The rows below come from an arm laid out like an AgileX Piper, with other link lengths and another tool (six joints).
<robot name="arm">
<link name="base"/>
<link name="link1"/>
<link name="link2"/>
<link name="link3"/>
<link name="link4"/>
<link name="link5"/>
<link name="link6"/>
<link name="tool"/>
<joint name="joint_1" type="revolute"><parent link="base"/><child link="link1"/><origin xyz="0.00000 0.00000 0.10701" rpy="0.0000 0.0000 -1.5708"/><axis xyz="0 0 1"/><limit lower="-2.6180" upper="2.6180"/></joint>
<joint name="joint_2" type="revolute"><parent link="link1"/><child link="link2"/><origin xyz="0.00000 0.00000 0.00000" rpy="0.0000 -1.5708 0.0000"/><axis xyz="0 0 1"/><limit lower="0.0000" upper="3.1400"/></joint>
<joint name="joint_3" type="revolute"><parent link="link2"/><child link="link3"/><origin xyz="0.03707 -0.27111 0.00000" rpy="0.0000 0.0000 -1.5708"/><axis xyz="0 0 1"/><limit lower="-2.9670" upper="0.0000"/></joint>
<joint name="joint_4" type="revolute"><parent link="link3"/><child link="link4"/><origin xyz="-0.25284 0.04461 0.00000" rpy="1.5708 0.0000 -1.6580"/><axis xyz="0 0 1"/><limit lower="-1.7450" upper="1.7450"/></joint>
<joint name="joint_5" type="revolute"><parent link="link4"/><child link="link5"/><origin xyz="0.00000 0.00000 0.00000" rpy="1.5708 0.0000 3.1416"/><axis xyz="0 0 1"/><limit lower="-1.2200" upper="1.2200"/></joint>
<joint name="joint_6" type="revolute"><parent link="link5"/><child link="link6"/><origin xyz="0.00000 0.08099 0.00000" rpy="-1.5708 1.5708 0.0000"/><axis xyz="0 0 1"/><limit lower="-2.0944" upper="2.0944"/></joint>
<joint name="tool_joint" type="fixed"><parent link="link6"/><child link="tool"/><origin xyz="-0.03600 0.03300 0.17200" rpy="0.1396 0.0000 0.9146"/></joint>
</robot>
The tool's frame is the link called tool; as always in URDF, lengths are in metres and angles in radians.
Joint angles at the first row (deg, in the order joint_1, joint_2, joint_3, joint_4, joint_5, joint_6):
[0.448, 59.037, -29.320, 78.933, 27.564, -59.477]
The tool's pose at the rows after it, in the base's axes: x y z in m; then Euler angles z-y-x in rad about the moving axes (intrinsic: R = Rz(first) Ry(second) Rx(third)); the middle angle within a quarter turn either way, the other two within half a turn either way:
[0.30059 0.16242 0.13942 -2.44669 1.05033 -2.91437]
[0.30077 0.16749 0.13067 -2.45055 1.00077 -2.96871]
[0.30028 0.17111 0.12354 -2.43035 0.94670 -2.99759]
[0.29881 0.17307 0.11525 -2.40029 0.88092 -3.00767]
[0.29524 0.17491 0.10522 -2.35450 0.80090 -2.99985]
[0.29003 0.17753 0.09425 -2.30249 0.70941 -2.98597]
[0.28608 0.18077 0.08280 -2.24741 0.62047 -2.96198]
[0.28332 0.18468 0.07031 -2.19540 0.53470 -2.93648]
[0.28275 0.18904 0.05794 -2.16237 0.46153 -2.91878]
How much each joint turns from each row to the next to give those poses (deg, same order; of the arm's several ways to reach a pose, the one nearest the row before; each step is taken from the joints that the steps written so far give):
[0.000, 3.901, -1.941, -2.695, 2.089, 1.733]
[0.045, 3.620, -2.616, -4.285, 2.419, 3.151]
[0.334, 3.150, -3.082, -5.553, 2.305, 4.091]
[1.064, 2.689, -3.156, -6.956, 1.617, 5.527]
[2.136, 2.398, -3.207, -8.476, 1.247, 6.886]
[3.165, 2.428, -3.348, -9.427, 1.410, 7.937]
[3.810, 2.580, -3.102, -8.893, 1.060, 7.470]
[4.043, 2.922, -2.846, -8.120, 0.933, 6.816]
[3.561, 3.129, -2.487, -6.533, 0.735, 5.931]

